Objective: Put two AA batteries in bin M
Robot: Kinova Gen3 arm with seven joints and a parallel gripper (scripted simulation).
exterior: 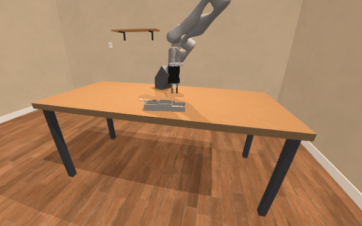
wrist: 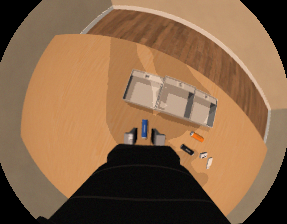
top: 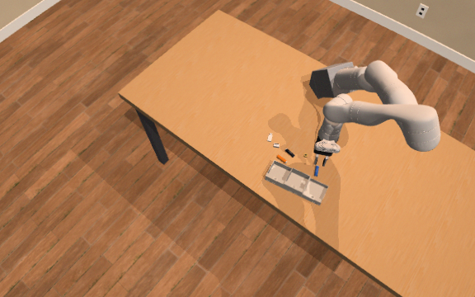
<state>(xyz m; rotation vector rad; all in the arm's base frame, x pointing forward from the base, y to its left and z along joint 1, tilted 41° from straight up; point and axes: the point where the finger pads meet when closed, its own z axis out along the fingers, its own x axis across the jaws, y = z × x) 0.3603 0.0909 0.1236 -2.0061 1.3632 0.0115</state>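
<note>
My gripper is now 90 mm above the blue battery. Also, from my hand: grey three-compartment bin tray: 110 mm ahead, 30 mm to the right, 70 mm below; black battery: 10 mm ahead, 140 mm to the right, 90 mm below; tiny yellowish thing: 30 mm behind, 80 mm to the right, 90 mm below.
</note>
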